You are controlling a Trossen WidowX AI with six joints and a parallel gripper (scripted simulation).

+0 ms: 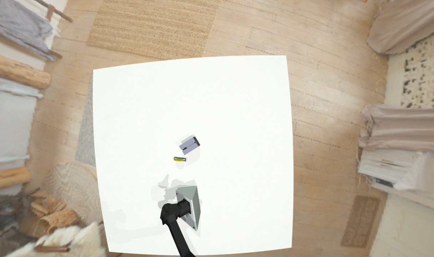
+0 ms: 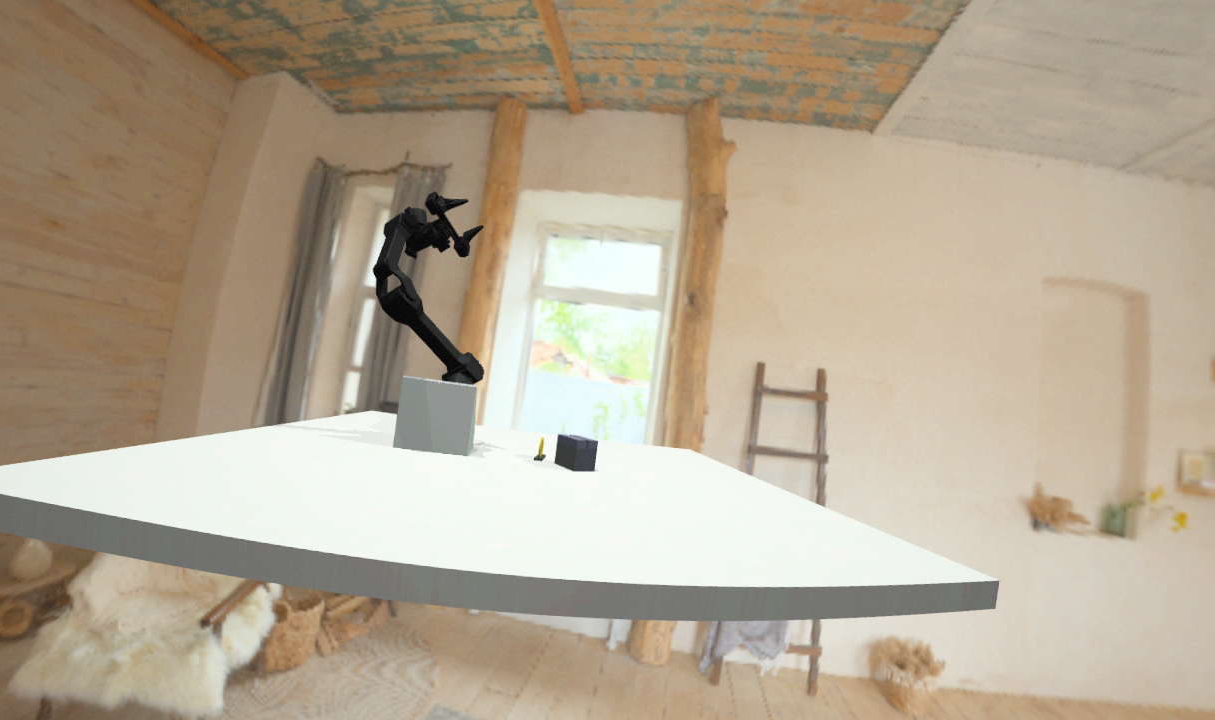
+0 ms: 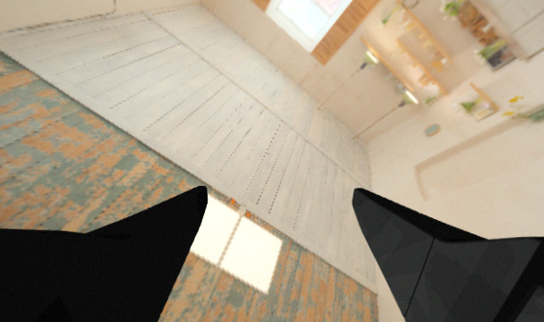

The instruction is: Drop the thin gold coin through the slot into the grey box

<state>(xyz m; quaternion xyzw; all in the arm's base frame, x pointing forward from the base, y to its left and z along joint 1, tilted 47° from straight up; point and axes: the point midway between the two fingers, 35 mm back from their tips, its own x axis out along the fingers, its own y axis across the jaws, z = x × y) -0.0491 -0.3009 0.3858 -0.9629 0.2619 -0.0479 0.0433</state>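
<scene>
My gripper tip is 60 cm above the thin gold coin, 26 cm short of it and 2 cm to the left of it.
</scene>
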